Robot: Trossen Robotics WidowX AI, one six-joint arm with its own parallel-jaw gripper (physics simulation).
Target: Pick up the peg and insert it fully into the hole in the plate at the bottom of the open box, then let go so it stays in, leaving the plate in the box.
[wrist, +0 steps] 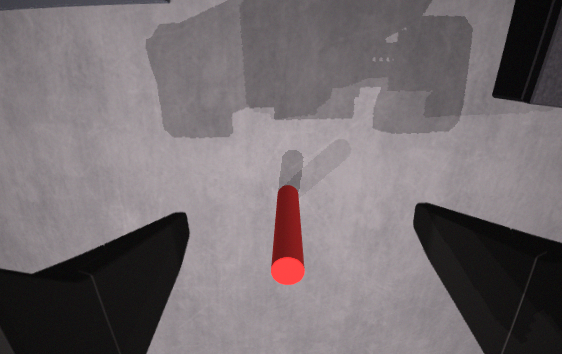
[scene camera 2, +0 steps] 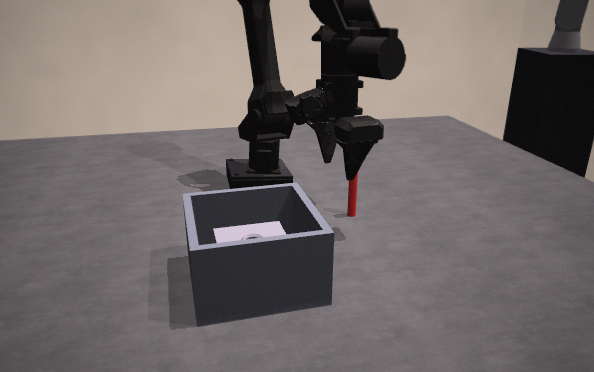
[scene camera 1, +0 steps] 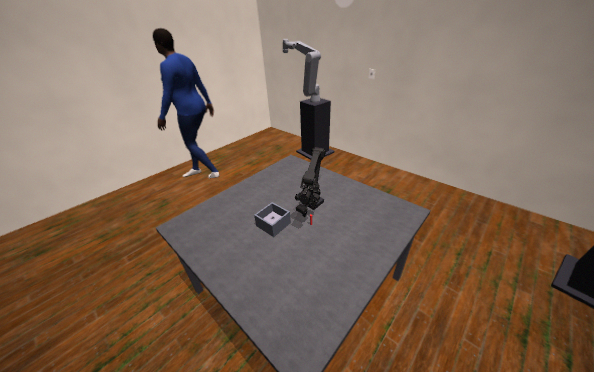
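Seen in the pictures: gripper, fingertip midpoint: (wrist: 301, 219) (scene camera 2: 338, 171) (scene camera 1: 308, 213); arm's base, link origin: (scene camera 2: 263, 168).
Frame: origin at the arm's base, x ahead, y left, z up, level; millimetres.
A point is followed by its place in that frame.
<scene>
A red peg (scene camera 1: 311, 220) @(x 148, y 153, z 6 mm) (scene camera 2: 352, 199) @(x 153, y 146, z -2 mm) (wrist: 288, 227) @(x 147, y 140, z 22 mm) stands upright on the table to the right of the open box in scene camera 2. My gripper (scene camera 2: 339, 170) @(x 146, y 122, z 46 mm) (wrist: 301, 219) @(x 146, y 122, z 46 mm) is open and points down, with its fingertips around the level of the peg's top. In the wrist view the peg is between the two spread fingers, a little nearer the left one, and touches neither. The open grey box (scene camera 1: 281, 226) @(x 321, y 64, z 1 mm) (scene camera 2: 262, 277) @(x 411, y -3, z 19 mm) holds a pale plate (scene camera 1: 268, 219) @(x 360, y -22, z 24 mm) (scene camera 2: 230, 233) @(x 311, y -44, z 24 mm) at its bottom. The plate's round hole (scene camera 2: 252, 237) @(x 322, y -16, z 23 mm) is partly hidden by the box's front wall.
The grey table (scene camera 1: 300, 280) @(x 455, y 413, z -34 mm) (scene camera 2: 425, 300) @(x 394, y 195, z -34 mm) carries my arm's base (scene camera 2: 260, 175) @(x 40, y -6, z 1 mm) behind the box. Part of the base (wrist: 517, 50) @(x 42, y 28, z -22 mm) shows at the wrist view's top right. Beyond the table are a grey arm on a black pedestal (scene camera 1: 315, 127) (scene camera 2: 547, 110) and a person in blue (scene camera 1: 182, 85).
</scene>
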